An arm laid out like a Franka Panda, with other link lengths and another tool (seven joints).
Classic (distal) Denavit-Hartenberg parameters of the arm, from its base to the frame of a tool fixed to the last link. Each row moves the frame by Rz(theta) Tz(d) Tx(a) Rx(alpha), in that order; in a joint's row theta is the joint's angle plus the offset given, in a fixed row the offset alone. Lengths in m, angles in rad.
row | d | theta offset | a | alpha
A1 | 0.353 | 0 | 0 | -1.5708
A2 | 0 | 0 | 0 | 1.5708
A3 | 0.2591 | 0 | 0.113 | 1.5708
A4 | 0 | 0 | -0.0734 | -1.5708
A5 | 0.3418 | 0 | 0 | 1.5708
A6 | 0 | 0 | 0.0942 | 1.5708
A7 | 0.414 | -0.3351 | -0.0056 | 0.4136
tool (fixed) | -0.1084 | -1.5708 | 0 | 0
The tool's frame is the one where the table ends.
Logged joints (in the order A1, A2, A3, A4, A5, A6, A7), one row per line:
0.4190, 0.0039, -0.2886, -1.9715, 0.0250, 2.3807, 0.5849
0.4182, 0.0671, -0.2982, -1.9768, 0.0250, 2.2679, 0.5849
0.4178, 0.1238, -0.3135, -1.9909, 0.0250, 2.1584, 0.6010
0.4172, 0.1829, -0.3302, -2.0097, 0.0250, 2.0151, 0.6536
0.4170, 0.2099, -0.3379, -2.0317, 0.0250, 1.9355, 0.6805
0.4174, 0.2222, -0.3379, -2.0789, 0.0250, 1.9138, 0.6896
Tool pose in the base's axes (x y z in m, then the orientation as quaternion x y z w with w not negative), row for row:
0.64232, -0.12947, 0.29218, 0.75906, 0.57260, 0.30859, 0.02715
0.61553, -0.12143, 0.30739, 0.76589, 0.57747, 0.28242, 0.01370
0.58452, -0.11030, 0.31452, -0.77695, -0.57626, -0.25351, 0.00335
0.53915, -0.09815, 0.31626, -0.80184, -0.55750, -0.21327, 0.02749
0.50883, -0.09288, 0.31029, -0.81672, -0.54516, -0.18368, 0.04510
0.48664, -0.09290, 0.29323, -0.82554, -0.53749, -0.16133, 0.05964
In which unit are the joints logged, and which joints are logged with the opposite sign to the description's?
The joints are logged in radians. Opposite sign: A1, A2, A3, A5.
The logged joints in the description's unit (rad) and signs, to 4 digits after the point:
-0.4190, -0.0039, 0.2886, -1.9715, -0.0250, 2.3807, 0.5849
-0.4182, -0.0671, 0.2982, -1.9768, -0.0250, 2.2679, 0.5849
-0.4178, -0.1238, 0.3135, -1.9909, -0.0250, 2.1584, 0.6010
-0.4172, -0.1829, 0.3302, -2.0097, -0.0250, 2.0151, 0.6536
-0.4170, -0.2099, 0.3379, -2.0317, -0.0250, 1.9355, 0.6805
-0.4174, -0.2222, 0.3379, -2.0789, -0.0250, 1.9138, 0.6896

